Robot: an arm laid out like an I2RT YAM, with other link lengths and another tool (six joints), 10 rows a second.
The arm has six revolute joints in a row. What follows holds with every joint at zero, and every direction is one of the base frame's. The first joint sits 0.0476 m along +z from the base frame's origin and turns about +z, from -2.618 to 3.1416 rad. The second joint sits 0.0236 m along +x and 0.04 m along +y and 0.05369 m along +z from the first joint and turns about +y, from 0 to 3.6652 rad. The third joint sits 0.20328 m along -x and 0.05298 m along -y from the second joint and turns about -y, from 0 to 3.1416 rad. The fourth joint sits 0.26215 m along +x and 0.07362 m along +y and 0.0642 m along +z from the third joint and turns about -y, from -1.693 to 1.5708 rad. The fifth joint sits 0.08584 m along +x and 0.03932 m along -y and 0.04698 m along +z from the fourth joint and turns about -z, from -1.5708 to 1.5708 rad. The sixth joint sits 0.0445 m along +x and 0.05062 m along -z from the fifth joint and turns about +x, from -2.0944 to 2.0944 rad. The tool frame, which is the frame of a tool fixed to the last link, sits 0.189 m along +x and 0.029 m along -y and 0.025 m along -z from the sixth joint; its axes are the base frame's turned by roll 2.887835, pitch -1.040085 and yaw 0.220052 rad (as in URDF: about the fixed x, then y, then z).
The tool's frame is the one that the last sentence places.
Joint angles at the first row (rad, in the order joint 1, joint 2, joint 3, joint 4, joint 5, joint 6):
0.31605, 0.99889, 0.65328, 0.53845, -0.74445, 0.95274
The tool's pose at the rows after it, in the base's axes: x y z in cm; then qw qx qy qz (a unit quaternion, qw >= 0):
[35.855 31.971 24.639 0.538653 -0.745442 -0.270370 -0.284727]
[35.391 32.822 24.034 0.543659 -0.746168 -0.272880 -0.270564]
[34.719 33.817 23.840 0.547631 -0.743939 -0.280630 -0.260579]
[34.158 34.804 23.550 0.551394 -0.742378 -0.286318 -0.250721]
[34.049 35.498 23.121 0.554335 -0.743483 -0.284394 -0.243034]
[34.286 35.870 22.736 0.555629 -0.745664 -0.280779 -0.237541]
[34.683 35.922 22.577 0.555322 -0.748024 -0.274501 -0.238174]
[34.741 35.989 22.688 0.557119 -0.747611 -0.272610 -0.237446]
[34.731 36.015 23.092 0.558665 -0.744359 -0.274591 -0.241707]
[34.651 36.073 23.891 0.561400 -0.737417 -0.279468 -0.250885]
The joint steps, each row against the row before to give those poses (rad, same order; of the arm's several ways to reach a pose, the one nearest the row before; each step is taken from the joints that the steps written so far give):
0.02250, 0.02706, 0.01143, -0.00002, -0.00039, 0.00915
0.02137, 0.01683, 0.00345, -0.00302, 0.00077, 0.00687
0.02632, 0.01332, 0.00685, 0.00037, 0.00076, 0.00191
0.02672, 0.01832, 0.00764, 0.00305, 0.00497, 0.00266
0.01981, 0.02251, 0.00761, 0.00421, 0.01410, 0.00573
0.00804, 0.02555, 0.01222, 0.00266, 0.00841, 0.00419
0.00266, 0.01338, 0.00687, 0.00155, 0.01449, 0.00191
0.00153, 0.00383, 0.00462, 0.00111, 0.00306, 0.00610
0.00038, -0.00002, 0.00149, 0.01222, -0.00001, 0.00344
0.00152, -0.00119, 0.00075, 0.02668, 0.00000, 0.00534

